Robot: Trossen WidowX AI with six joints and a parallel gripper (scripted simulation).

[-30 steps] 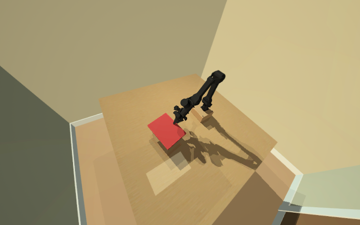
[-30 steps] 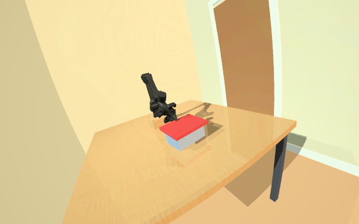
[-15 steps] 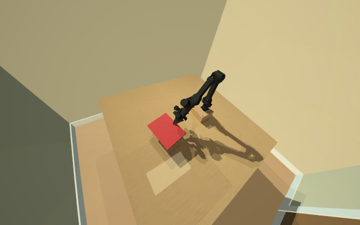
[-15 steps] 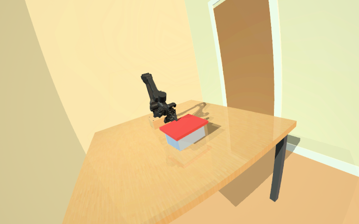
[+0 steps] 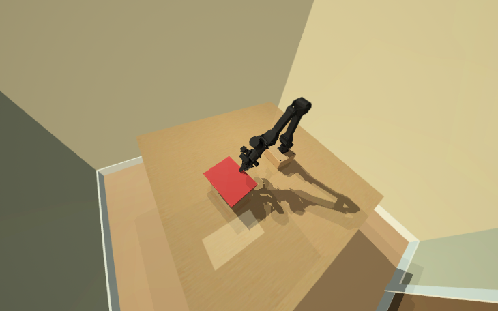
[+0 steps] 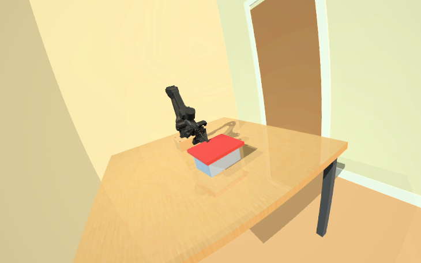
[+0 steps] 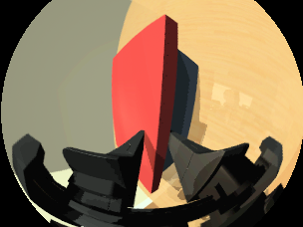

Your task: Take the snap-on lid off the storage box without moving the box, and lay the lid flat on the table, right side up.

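The red lid lies 8 cm ahead of my gripper tip and 2 cm to the left of it. From my gripper tip the other things lie so: grey storage box: 7 cm ahead, 2 cm to the left, 6 cm below.
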